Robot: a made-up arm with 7 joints.
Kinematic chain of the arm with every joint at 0, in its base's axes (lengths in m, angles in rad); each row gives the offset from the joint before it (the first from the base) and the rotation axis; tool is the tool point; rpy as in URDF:
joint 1: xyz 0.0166 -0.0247 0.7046 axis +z
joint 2: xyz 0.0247 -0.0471 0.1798 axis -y
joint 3: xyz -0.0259 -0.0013 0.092 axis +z
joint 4: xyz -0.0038 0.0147 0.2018 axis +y
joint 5: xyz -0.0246 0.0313 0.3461 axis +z
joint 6: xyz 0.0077 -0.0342 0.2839 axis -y
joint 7: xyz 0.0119 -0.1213 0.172 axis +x
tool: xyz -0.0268 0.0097 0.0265 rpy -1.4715 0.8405 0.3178
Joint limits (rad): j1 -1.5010..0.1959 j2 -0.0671..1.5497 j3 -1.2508..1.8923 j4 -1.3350..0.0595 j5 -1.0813..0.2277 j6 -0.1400..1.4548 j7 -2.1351..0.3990
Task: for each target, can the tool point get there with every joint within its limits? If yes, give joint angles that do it. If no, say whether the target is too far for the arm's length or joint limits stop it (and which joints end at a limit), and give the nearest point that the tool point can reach.
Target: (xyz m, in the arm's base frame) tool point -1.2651 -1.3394 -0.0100
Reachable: no: too far | nearest point -0.7179 -0.6938 0.4546 | short by 0.965 m
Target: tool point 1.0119 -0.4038 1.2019
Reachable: no: joint limits stop it (at a limit: joint 1, joint 2, joint 3, joint 5, joint 7) | nearest point 0.5324 -0.6199 1.2310 | short by 0.527 m
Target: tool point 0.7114 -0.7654 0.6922
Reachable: no: joint limits stop it (at a limit: joint 1, joint 2, joint 3, joint 4, joint 7) | nearest point 0.4542 -0.6779 1.0878 | short by 0.480 m
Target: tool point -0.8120 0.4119 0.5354
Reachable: yes | joints -0.7476 1.2140 0.2067 -0.8021 -0.2205 0.4010 -1.2230
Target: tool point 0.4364 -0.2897 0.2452
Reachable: no: joint limits stop it (at a limit: joint 1, joint 2, joint 4, joint 6, joint 7) | nearest point 0.3658 0.1649 0.3073 | short by 0.464 m
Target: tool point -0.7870 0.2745 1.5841
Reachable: yes | joints -0.5830 0.9019 1.2004 -0.0741 -0.0274 0.1009 -0.3391
